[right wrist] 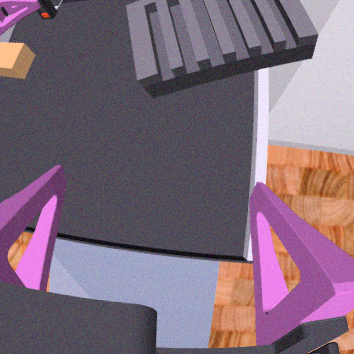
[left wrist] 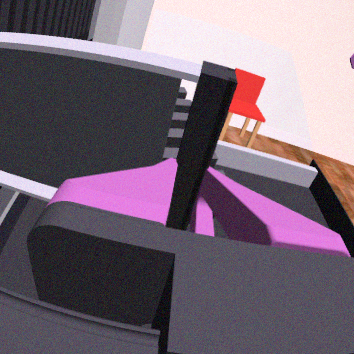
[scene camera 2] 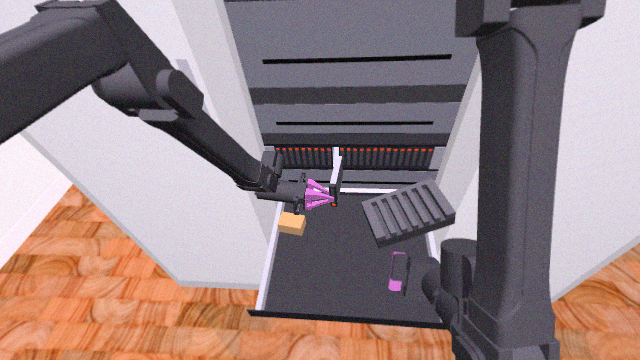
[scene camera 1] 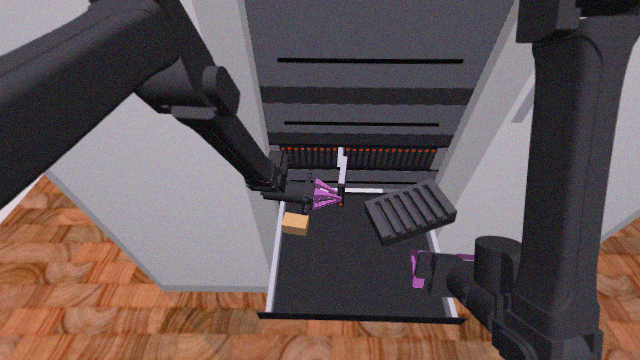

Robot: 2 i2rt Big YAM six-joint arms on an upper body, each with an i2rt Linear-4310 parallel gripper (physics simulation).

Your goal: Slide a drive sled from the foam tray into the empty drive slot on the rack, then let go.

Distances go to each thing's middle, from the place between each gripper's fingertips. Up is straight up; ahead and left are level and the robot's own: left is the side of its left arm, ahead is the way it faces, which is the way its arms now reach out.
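The drive sled (left wrist: pixel 82 107) is where I begin: my right hand is 17 cm to the right of it, 25 cm short of it and 7 cm above it. Counted from that same right hand, the foam tray (scene camera 2: pixel 420 208) is 2 cm to the right, 22 cm ahead and 17 cm below.
My left hand, for its part, is 10 mm below the drive sled and 50 mm short of it. The foam tray is 20 mm ahead of my left hand, 200 mm to the right of it and 90 mm below it.
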